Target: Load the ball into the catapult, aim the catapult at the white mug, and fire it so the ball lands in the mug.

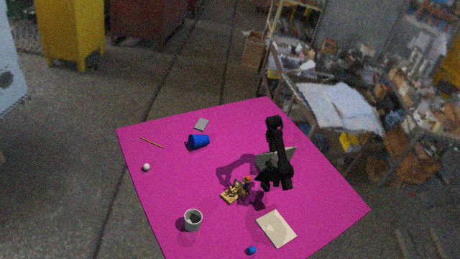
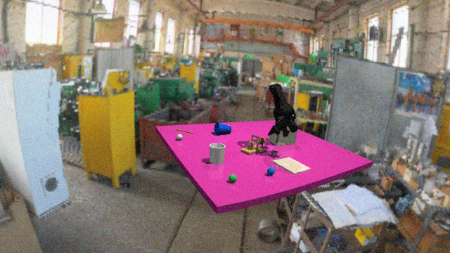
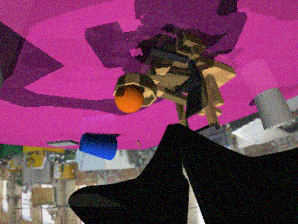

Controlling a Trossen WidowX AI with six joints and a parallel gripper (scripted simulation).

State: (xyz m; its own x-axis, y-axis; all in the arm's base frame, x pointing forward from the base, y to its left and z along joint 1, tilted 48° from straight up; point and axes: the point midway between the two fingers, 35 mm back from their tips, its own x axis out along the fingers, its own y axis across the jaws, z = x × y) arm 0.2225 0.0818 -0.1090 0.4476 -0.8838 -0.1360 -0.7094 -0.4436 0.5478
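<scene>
My gripper tip is now 5 cm to the left of the orange ball and 5 cm above it. Also, from my gripper tip: wooden catapult 6 cm ahead, 2 cm to the right, 6 cm below; beige plate 1 cm ahead, 29 cm to the left, 11 cm below; blue ball 21 cm ahead, 34 cm to the left, 9 cm below.
</scene>
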